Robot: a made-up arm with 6 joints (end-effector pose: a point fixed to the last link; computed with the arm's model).
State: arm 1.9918 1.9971 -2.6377 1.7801 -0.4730 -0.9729
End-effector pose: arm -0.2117 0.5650 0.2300 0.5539 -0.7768 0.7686
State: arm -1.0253 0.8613 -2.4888 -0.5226 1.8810 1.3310
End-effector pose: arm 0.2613 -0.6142 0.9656 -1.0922 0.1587 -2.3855
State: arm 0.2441 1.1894 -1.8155 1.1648 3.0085 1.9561
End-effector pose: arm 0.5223 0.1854 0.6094 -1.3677 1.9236 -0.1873
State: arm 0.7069 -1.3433 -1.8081 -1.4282 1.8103 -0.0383
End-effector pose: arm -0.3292 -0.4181 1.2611 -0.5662 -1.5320 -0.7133
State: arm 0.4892 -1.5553 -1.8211 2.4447 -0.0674 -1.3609
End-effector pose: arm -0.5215 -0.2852 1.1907 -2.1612 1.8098 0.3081
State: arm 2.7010 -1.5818 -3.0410 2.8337 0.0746 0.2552
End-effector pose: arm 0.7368 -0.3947 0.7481 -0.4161 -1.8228 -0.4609
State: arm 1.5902 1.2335 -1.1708 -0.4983 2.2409 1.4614
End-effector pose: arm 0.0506 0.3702 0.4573 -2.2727 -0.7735 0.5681
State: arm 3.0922 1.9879 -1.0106 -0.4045 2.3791 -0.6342
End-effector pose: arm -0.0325 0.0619 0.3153 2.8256 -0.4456 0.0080
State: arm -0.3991 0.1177 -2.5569 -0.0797 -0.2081 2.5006
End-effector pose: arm 0.2343 -0.1153 1.4924 -2.5640 1.3912 1.1557
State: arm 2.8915 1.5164 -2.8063 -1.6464 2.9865 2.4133
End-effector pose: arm -0.6497 0.2139 0.7158 0.7459 -1.9196 -0.9559
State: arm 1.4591 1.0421 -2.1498 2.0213 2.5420 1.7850
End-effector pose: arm -0.0431 0.6710 0.8270 -1.0616 1.6829 0.4711
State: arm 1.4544 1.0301 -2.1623 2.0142 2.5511 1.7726
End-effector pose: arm -0.0401 0.6692 0.8386 -1.0348 1.6705 0.4986
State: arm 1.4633 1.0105 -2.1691 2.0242 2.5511 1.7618
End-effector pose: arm -0.0463 0.6670 0.8549 -1.0080 1.6684 0.5315
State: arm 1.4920 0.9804 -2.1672 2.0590 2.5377 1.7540
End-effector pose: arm -0.0659 0.6637 0.8778 -0.9832 1.6827 0.5717
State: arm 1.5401 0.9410 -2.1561 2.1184 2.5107 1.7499
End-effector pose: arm -0.0979 0.6578 0.9062 -0.9643 1.7159 0.6170
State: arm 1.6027 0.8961 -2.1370 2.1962 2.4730 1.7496
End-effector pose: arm -0.1382 0.6479 0.9374 -0.9564 1.7663 0.6619
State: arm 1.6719 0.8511 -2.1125 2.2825 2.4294 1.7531
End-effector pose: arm -0.1808 0.6343 0.9675 -0.9636 1.8282 0.6988
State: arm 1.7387 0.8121 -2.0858 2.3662 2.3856 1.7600
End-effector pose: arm -0.2198 0.6192 0.9923 -0.9864 1.8924 0.7207
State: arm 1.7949 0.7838 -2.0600 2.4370 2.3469 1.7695
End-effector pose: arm -0.2511 0.6059 1.0087 -1.0202 1.9492 0.7244
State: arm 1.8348 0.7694 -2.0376 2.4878 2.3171 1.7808
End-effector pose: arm -0.2729 0.5974 1.0149 -1.0582 1.9909 0.7101
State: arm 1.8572 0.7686 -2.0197 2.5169 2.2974 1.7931
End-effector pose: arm -0.2855 0.5950 1.0117 -1.0942 2.0153 0.6821
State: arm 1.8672 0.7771 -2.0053 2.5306 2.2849 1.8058
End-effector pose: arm -0.2919 0.5969 1.0020 -1.1268 2.0271 0.6461
